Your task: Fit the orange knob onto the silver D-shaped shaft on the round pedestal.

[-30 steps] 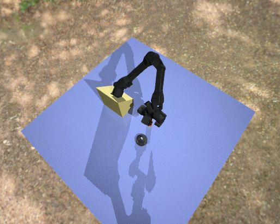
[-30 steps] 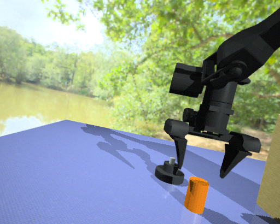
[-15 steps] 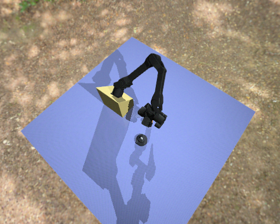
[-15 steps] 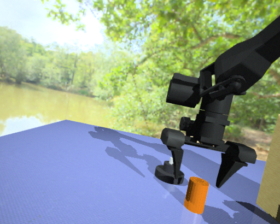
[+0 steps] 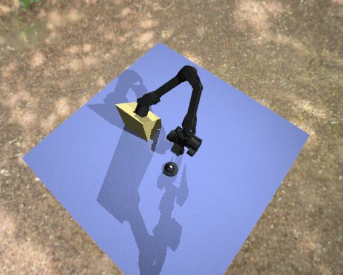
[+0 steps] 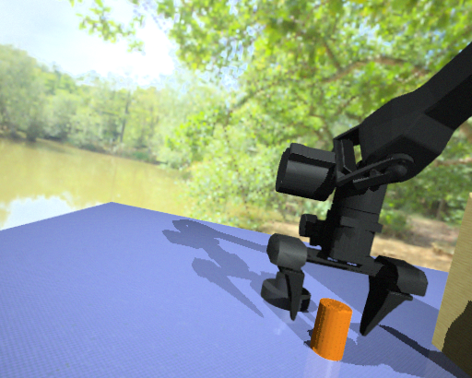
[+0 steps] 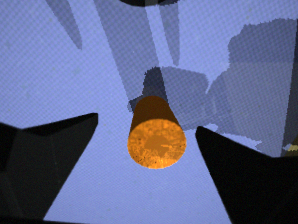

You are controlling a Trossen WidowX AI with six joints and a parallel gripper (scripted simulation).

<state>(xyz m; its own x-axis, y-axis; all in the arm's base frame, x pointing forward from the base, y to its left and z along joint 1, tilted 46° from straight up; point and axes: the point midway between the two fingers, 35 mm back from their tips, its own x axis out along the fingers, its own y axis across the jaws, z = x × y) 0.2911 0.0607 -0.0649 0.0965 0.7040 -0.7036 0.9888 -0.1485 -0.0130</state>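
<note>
Now: gripper tip 1 cm below the orange knob. The rest, counted from my gripper tip: round pedestal (14 cm to the right, 1 cm ahead).
</note>
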